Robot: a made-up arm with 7 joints.
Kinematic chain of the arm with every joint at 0, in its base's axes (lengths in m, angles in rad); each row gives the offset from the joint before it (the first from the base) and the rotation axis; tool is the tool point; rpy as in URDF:
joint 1: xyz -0.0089 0.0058 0.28 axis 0 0.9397 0.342
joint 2: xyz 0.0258 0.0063 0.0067 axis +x
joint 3: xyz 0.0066 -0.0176 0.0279 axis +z
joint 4: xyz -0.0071 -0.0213 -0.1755 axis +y
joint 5: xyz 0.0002 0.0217 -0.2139 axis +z
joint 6: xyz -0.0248 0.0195 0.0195 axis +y
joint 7: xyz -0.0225 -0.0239 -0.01 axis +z
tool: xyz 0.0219 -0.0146 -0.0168 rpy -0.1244 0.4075 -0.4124
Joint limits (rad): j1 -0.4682..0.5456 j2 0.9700..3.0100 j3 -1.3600..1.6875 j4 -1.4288..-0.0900 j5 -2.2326..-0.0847 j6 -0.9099..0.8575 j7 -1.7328..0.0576
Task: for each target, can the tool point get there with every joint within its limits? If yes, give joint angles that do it. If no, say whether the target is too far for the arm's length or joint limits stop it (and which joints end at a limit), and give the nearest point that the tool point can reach.
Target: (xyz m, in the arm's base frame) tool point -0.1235 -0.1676 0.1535
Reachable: no: joint limits stop it (at a limit: joint 1, joint 2, joint 3, joint 4, joint 5, joint 6) | nearest point -0.1012 0.0361 0.0127 | short by 0.249 m
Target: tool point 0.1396 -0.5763 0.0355
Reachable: no: too far | nearest point 0.1792 -0.1469 0.4038 | short by 0.567 m
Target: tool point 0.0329 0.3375 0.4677
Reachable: yes | joints 0.0252 2.2132 -1.0118 -0.3090 -0.7159 -0.6944 -0.5752
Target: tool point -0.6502 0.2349 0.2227
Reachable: no: too far | nearest point -0.1999 0.2696 0.1292 | short by 0.461 m
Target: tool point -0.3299 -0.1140 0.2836
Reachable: no: joint limits stop it (at a limit: joint 1, joint 2, joint 3, joint 4, joint 7) | nearest point -0.1653 -0.1175 0.4137 | short by 0.210 m
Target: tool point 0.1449 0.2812 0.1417
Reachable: yes | joints -0.0171 1.6464 -1.1100 -1.1937 -1.5129 0.0409 -0.6583
